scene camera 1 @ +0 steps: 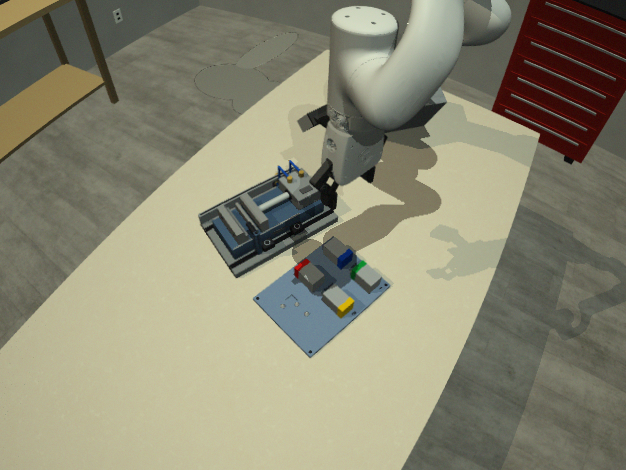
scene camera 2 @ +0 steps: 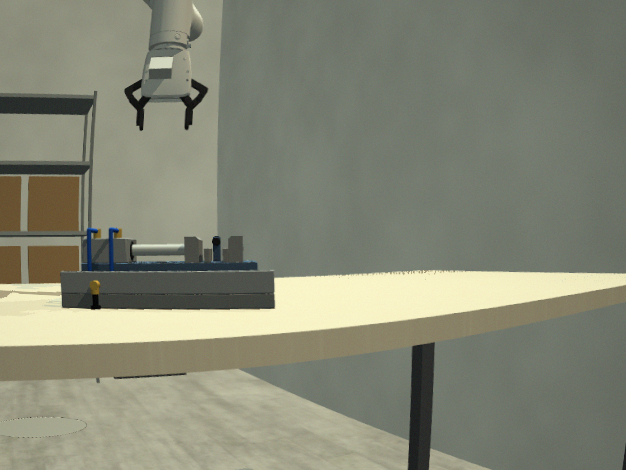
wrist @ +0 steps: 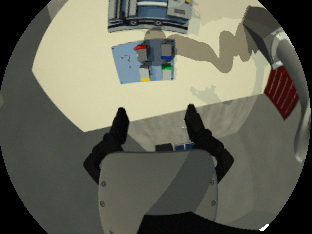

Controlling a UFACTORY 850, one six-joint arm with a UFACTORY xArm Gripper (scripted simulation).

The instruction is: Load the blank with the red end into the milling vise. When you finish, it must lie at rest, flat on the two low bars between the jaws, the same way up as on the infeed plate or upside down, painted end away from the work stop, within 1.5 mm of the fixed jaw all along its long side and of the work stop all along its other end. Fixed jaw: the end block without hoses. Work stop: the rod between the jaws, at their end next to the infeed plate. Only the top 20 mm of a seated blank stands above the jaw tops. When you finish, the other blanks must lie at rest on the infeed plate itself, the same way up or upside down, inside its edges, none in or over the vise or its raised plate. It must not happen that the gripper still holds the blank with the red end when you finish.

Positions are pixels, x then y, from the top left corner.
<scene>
my gripper: scene camera 1 347,191; scene camera 2; wrist
same spot on my gripper: (scene camera 2: 190,104) = (wrist: 109,138)
</scene>
